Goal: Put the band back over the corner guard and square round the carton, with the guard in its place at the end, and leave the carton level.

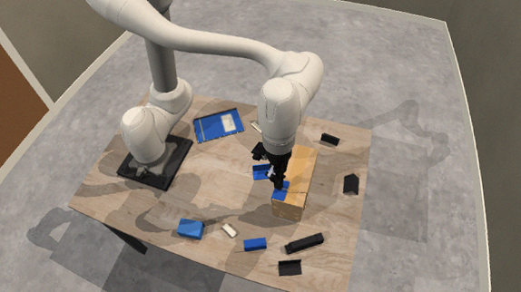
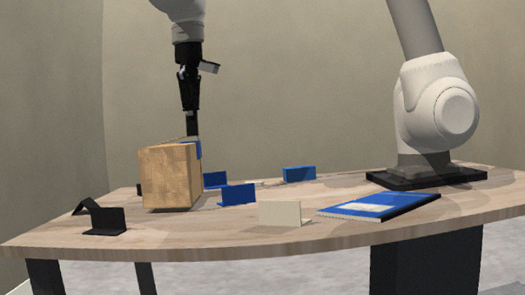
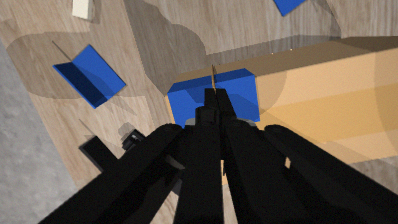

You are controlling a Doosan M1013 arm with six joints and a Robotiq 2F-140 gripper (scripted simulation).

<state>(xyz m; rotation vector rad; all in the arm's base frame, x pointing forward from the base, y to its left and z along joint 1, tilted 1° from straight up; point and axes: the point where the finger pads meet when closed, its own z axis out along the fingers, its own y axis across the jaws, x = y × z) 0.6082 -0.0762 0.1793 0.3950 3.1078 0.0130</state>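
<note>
The blue corner guard lies 6 cm below my hand. Also, from my hand: tan carton (5 cm ahead, 8 cm to the left, 12 cm below); blue block (29 cm behind, 19 cm to the right, 17 cm below).
</note>
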